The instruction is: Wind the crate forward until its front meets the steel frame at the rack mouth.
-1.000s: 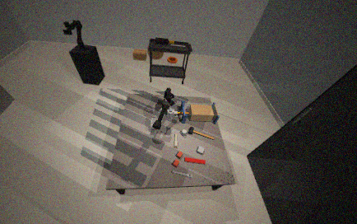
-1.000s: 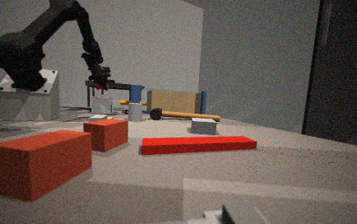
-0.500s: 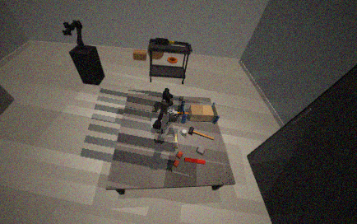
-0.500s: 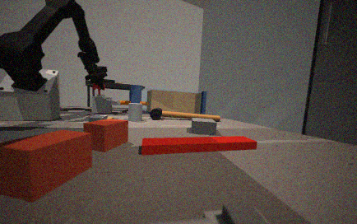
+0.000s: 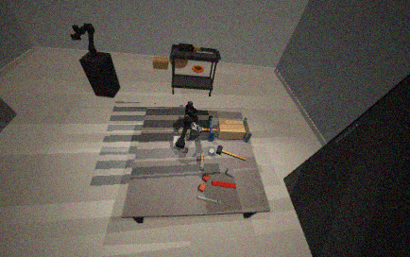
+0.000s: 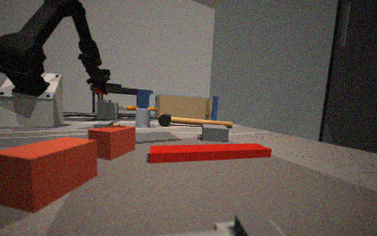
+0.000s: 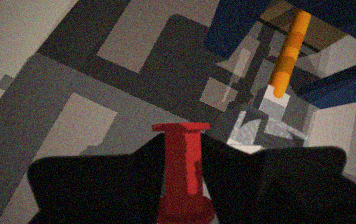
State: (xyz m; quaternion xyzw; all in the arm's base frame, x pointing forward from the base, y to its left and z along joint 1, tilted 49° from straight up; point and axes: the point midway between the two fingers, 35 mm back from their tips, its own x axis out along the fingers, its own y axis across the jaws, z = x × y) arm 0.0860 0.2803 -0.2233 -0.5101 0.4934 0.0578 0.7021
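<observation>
The winch handle is 40 mm to the right of my gripper tip, 30 mm below it and 10 mm ahead of it. Round my gripper tip: red knob 20 mm behind, 10 mm to the right; then grey winch 100 mm to the right, 100 mm below, 30 mm ahead; then blue frame 200 mm ahead, 70 mm to the right, 30 mm below.
</observation>
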